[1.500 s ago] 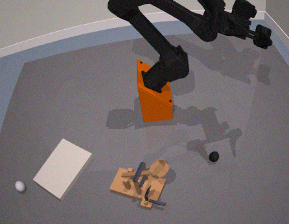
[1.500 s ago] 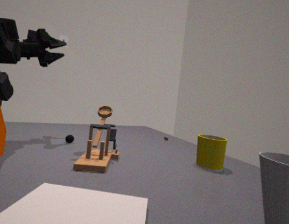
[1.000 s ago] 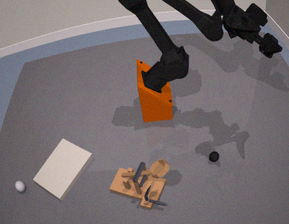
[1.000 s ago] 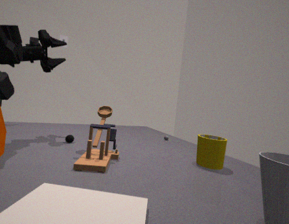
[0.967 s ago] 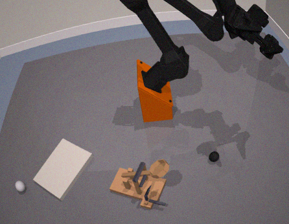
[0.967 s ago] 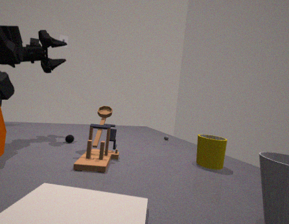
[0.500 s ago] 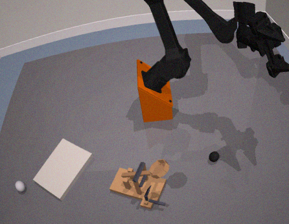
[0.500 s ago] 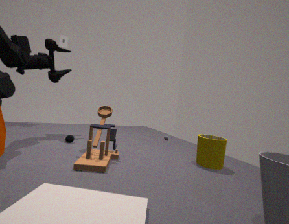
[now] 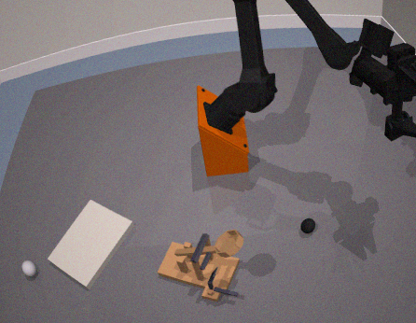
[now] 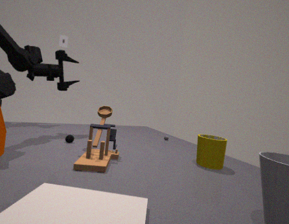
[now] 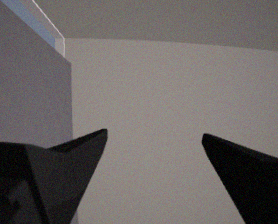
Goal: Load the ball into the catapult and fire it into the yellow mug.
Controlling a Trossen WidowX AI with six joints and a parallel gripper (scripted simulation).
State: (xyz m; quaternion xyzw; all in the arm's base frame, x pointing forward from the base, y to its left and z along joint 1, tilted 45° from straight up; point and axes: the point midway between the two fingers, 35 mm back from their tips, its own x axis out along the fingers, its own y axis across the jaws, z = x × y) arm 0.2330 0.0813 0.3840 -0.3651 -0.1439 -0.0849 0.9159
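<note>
Right now my gripper tip is 410 mm to the left of the wooden catapult, 240 mm above it and 30 mm short of it. Also, from my gripper tip: yellow mug 570 mm to the right, 330 mm ahead, 280 mm below; small grey ball 440 mm ahead, 300 mm below, 220 mm to the right; black ball 300 mm below, 200 mm to the right, 50 mm behind.
</note>
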